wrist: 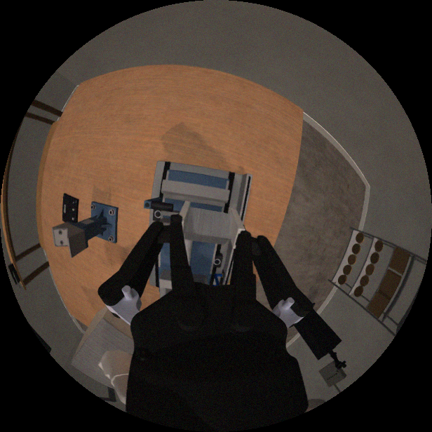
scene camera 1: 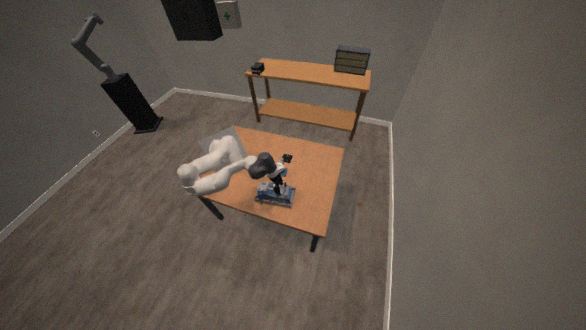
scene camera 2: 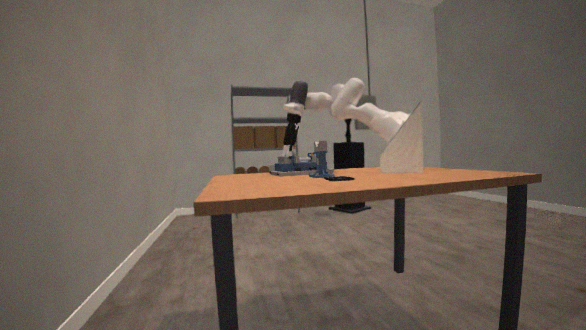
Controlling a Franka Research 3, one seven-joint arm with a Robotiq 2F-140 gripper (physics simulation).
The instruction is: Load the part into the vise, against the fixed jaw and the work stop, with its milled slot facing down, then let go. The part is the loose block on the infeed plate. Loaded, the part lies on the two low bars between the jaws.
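Note:
My gripper (scene camera 1: 277,190) (scene camera 2: 287,151) (wrist: 209,212) is shut on the part, pointing down over the vise. The part (wrist: 209,223) is a grey block held between the two pale fingertip pads. Its upper face looks plain; its underside and slot are hidden. The vise (scene camera 1: 261,193) (scene camera 2: 298,166) (wrist: 198,178) is blue and grey. One grey jaw bar (wrist: 195,191) lies just beyond the part in the wrist view. A dark rod on a blue bracket (wrist: 149,204), seemingly the work stop, is left of the part. The low bars and any contact with them cannot be made out.
A blue stand (scene camera 2: 321,163) (wrist: 111,222) with a grey top block (scene camera 2: 320,146) (wrist: 70,240) stands beside the vise. A small black plate (scene camera 2: 341,178) (wrist: 70,207) lies near it. All are on the wooden table (scene camera 1: 312,160) (scene camera 2: 240,192) (wrist: 225,110).

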